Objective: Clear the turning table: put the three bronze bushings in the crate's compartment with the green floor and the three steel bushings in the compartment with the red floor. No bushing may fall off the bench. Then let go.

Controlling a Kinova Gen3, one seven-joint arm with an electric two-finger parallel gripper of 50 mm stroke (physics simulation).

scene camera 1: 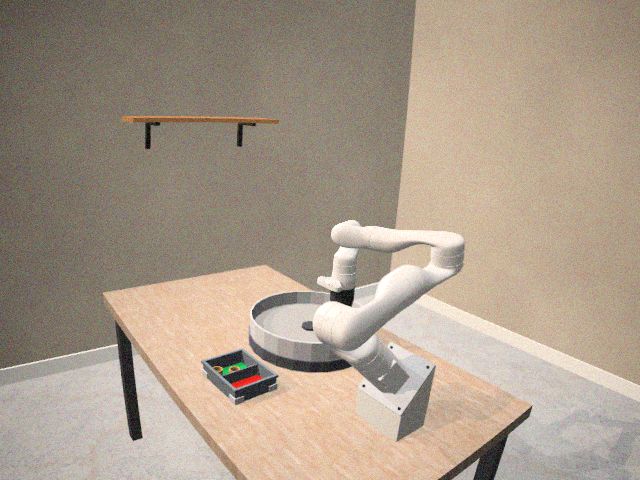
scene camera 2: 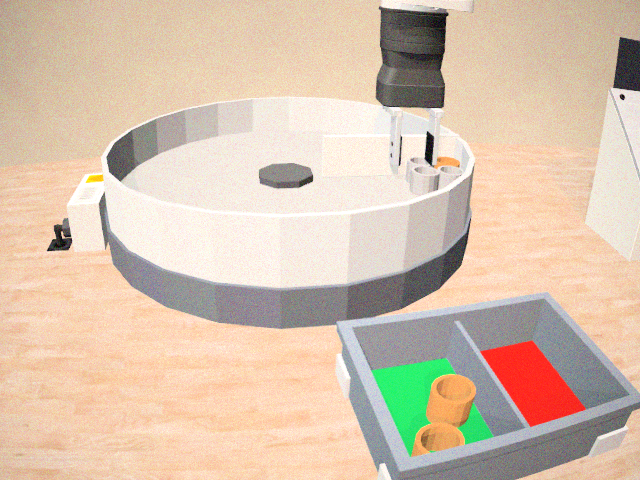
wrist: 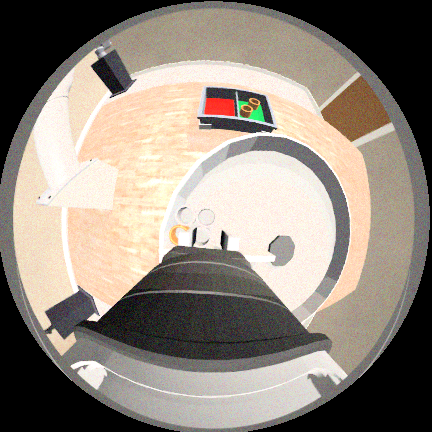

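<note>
My gripper (scene camera 2: 413, 164) (wrist: 208, 235) is open inside the walled turning table (scene camera 1: 289, 341) (scene camera 2: 310, 248) (wrist: 342, 220). Its fingertips stand low, on either side of a steel bushing (wrist: 202, 235), not gripping it; its fingers are hidden in scene camera 1. Two more steel bushings (scene camera 2: 424, 180) (wrist: 185, 215) (scene camera 2: 450, 172) (wrist: 206, 216) and a bronze bushing (scene camera 2: 447, 162) (wrist: 172, 234) stand close by, near the wall. Two bronze bushings (scene camera 1: 217, 369) (scene camera 2: 450, 408) (wrist: 246, 111) stand on the green floor of the crate (scene camera 1: 222, 382) (scene camera 2: 488, 372); its red floor (scene camera 2: 535, 382) (wrist: 219, 107) is bare.
A white upright board (scene camera 2: 356, 155) (wrist: 261, 258) stands in the turning table behind the bushings, reaching from near the wall toward the dark hub (scene camera 2: 285, 175) (wrist: 282, 250). A white box (scene camera 2: 87, 217) stands against the table's outer left side. The crate stands apart from the turning table.
</note>
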